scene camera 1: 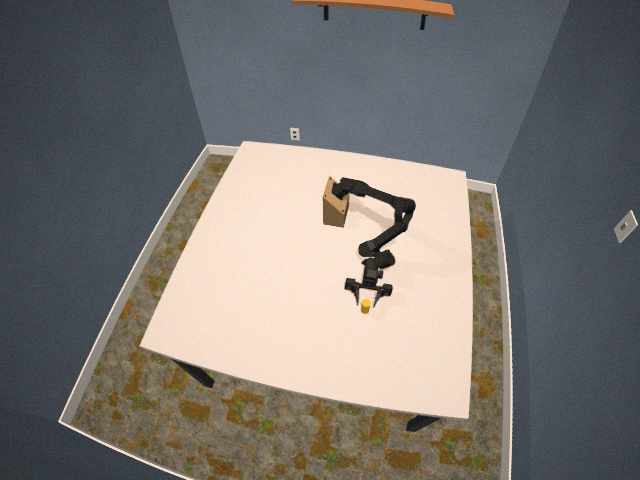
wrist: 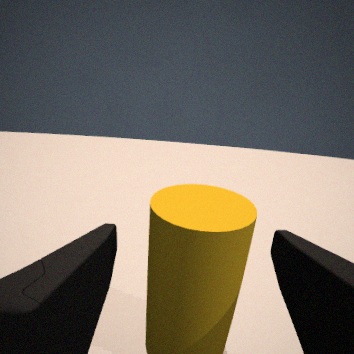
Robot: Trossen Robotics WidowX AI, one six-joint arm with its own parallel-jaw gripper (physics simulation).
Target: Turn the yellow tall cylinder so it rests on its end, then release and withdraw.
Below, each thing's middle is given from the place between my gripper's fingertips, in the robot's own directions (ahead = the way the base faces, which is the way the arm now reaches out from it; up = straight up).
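Scene:
The yellow tall cylinder (wrist: 199,235) now has my gripper 1 cm past it and 2 cm above it.

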